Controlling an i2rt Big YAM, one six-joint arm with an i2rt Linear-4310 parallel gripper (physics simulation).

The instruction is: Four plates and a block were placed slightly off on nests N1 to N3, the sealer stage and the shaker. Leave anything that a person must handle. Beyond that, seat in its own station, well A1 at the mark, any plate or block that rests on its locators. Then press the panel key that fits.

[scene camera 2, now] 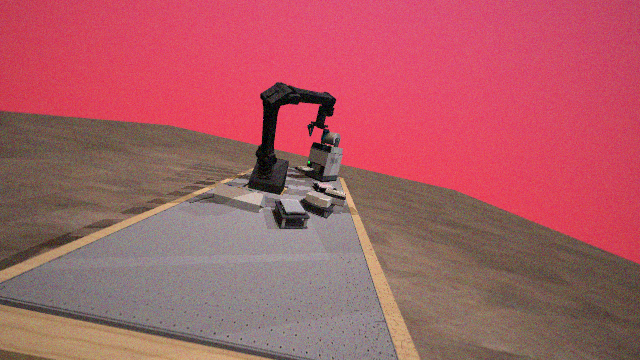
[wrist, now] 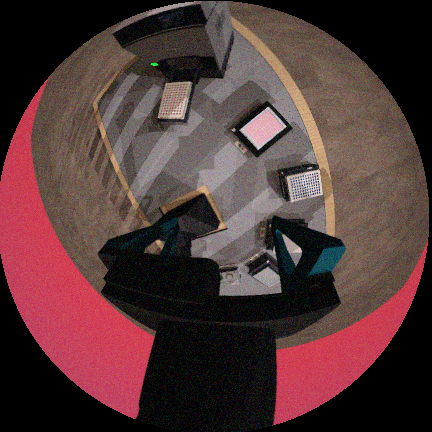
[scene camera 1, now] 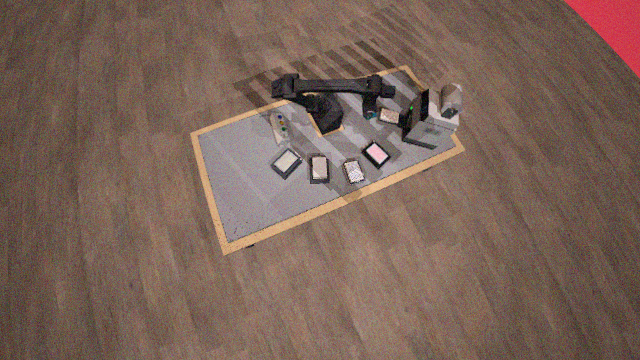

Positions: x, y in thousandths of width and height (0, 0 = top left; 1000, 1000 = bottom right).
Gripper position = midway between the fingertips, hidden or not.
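Pink-topped plate (wrist: 603, 300) in sight. My gripper (wrist: 520, 513) open, holding nothing.
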